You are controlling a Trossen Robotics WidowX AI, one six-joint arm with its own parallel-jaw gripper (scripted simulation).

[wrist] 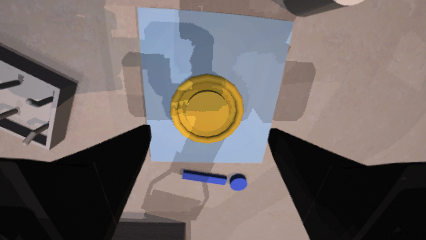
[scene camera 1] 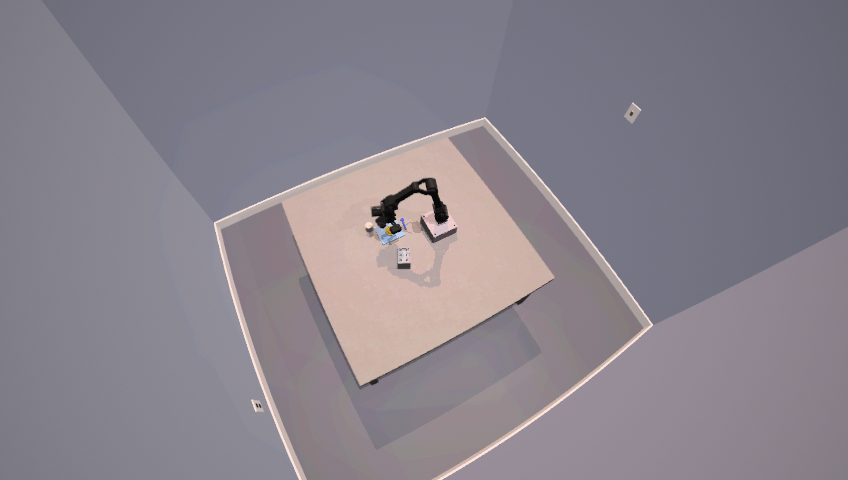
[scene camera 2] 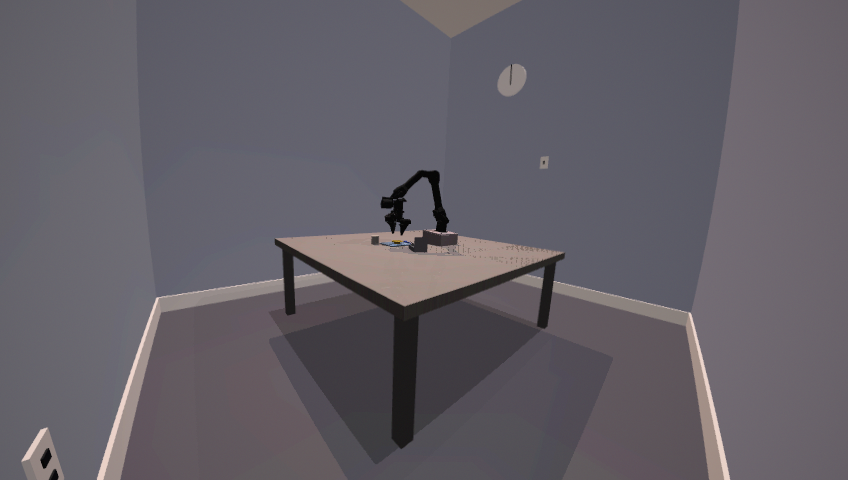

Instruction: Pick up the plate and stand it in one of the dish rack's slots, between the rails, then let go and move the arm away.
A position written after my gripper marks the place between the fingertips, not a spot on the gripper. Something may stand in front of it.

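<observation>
I can see a yellow plate (wrist: 207,108). My gripper (wrist: 211,132) is in view as well, and it is open, holding nothing.
</observation>
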